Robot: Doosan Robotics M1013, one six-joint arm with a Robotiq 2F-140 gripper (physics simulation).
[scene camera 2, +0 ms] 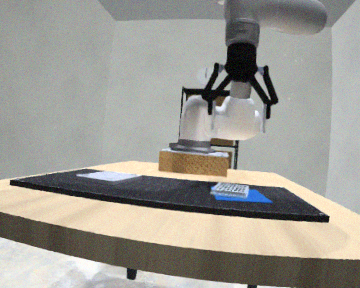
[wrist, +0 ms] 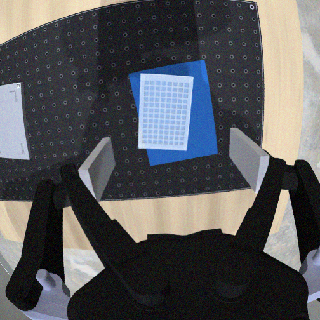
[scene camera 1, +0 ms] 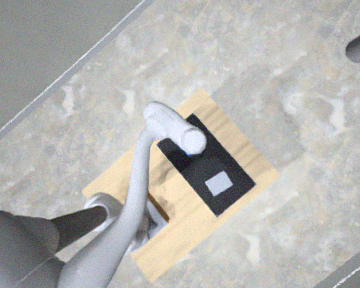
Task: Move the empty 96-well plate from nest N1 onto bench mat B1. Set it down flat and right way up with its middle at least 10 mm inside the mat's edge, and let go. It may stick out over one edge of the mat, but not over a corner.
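Seen in the pictures: gripper, between the fingertips: (scene camera 2: 237, 131); arm's base, origin of its link: (scene camera 2: 193, 151).
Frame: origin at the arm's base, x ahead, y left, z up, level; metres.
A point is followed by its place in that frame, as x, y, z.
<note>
The white 96-well plate (scene camera 2: 230, 189) {0.606, 0.279, -0.068} (wrist: 165, 112) lies flat, wells up, on the blue bench mat (scene camera 2: 257, 196) {0.581, 0.344, -0.082} (wrist: 204, 127). It sticks out a little over the mat's left edge in the wrist view; all four mat corners show uncovered. The pale grey nest (scene camera 1: 219, 183) {0.610, -0.060, -0.073} (scene camera 2: 107, 175) {0.619, -0.062, -0.072} (wrist: 11, 122) holds no plate. My gripper (scene camera 2: 238, 123) {0.578, 0.281, 0.074} (wrist: 171, 146) is open and empty, well above the plate, its fingers wide apart and clear of it. In scene camera 1 the arm hides the gripper and plate.
A black perforated board (scene camera 1: 227, 165) {0.728, 0.022, -0.085} (scene camera 2: 165, 192) {0.668, 0.138, -0.084} (wrist: 60, 120) carries the nest and mat on the wooden table (scene camera 1: 270, 175) {0.958, -0.191, -0.097} (scene camera 2: 150, 222) {0.858, 0.193, -0.097} (wrist: 282, 100). A brown box-like block (scene camera 2: 192, 163) {0.133, 0.037, -0.050} stands behind the board, near the arm's base. A dark-framed shelf stands farther back.
</note>
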